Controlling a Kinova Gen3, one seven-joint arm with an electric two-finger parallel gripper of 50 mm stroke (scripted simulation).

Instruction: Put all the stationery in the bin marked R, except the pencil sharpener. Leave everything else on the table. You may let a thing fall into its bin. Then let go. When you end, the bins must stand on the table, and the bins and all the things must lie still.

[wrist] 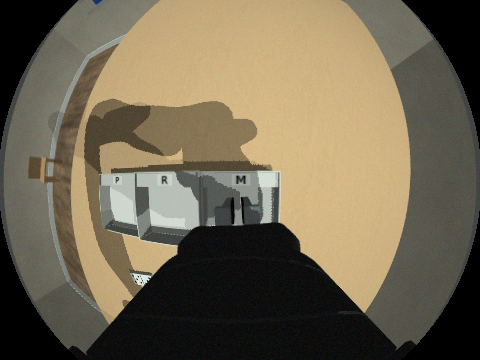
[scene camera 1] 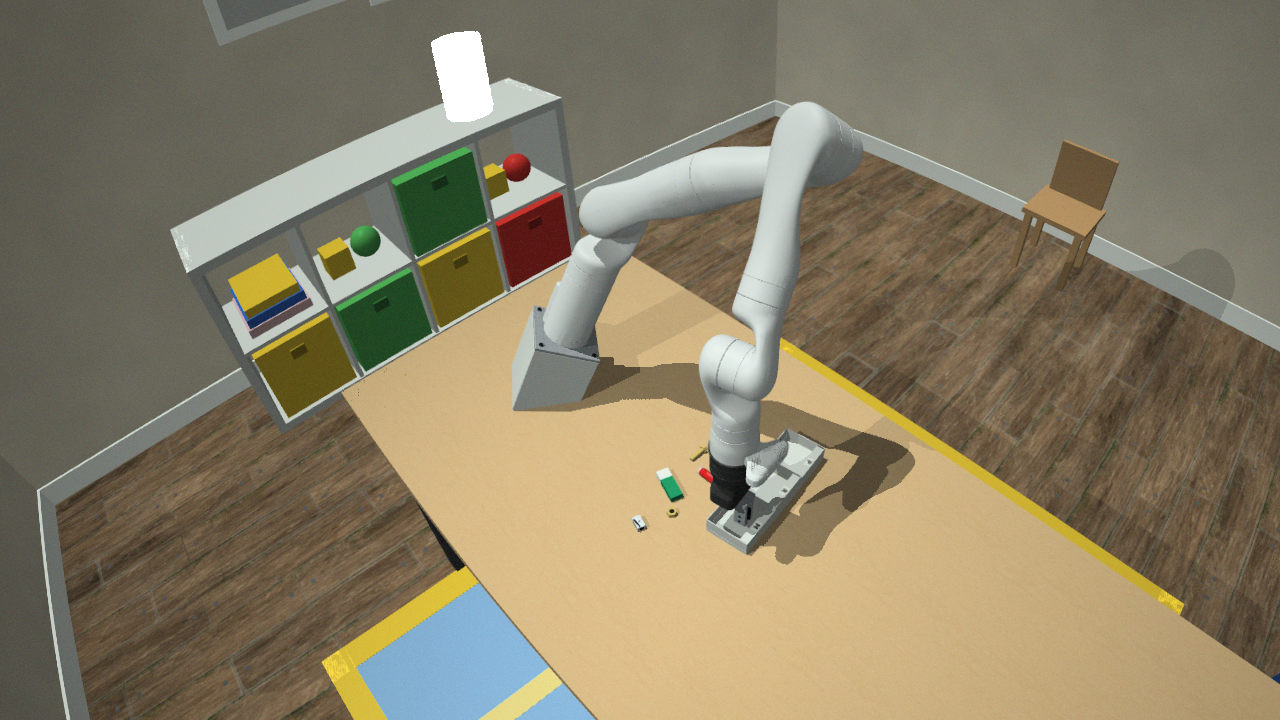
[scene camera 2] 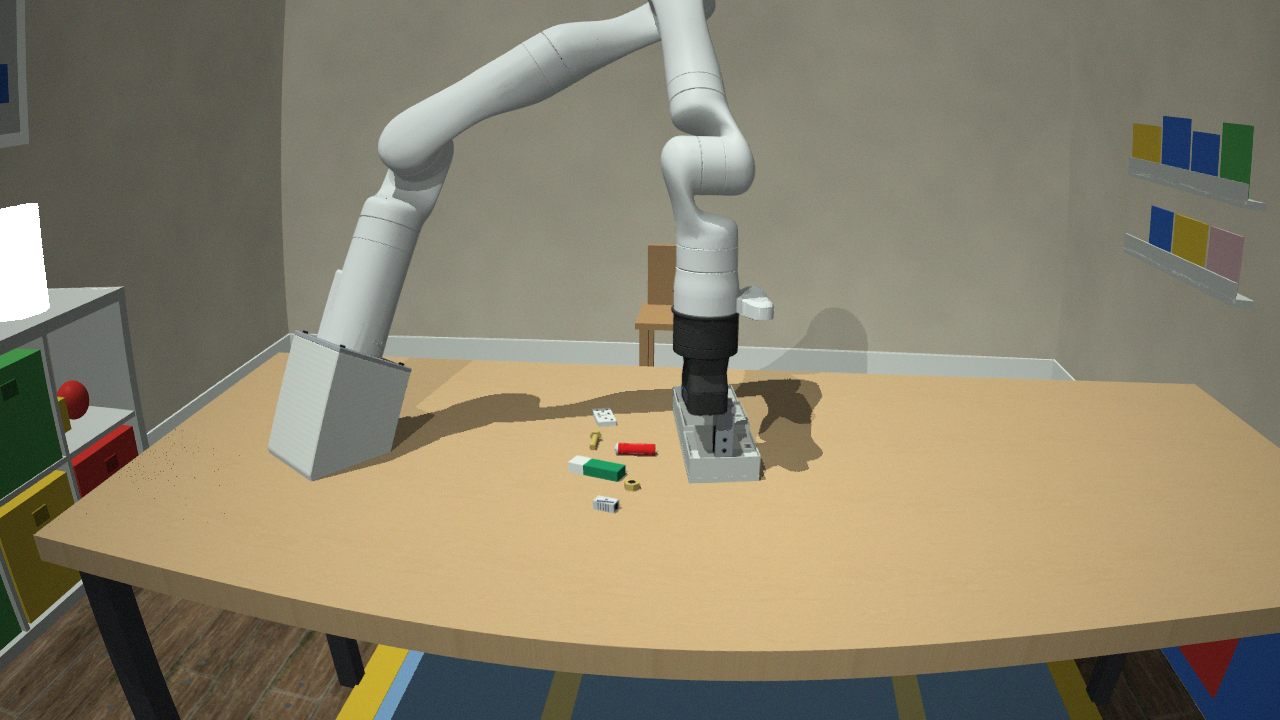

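Note:
You can spot my gripper [scene camera 1: 742, 519] from here, and I've a view of my gripper [scene camera 2: 722, 453] as well, plus there's my gripper [wrist: 237, 206] too.

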